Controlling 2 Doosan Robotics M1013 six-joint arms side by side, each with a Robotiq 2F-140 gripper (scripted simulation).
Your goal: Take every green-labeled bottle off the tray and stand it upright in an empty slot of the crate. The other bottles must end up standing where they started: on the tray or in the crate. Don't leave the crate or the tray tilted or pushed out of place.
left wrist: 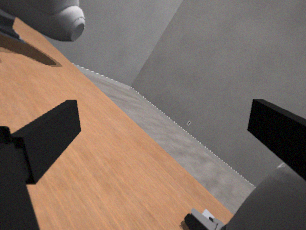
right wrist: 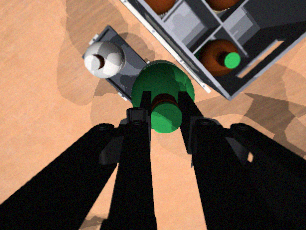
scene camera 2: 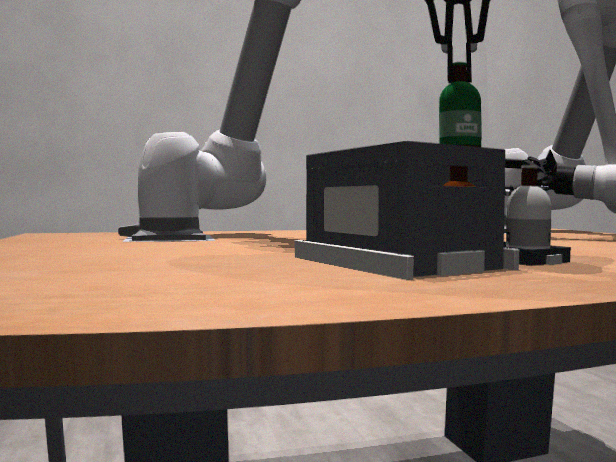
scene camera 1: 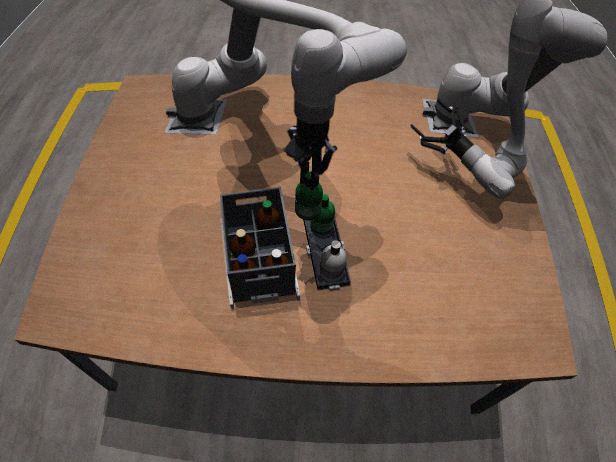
Labels:
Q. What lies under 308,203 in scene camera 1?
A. A green bottle.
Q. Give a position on a green bottle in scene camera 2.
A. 460,119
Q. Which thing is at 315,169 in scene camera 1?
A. My right gripper.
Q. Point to a green bottle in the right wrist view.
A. At 164,79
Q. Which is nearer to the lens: the white bottle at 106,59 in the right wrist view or the tray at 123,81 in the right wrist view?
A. The white bottle.

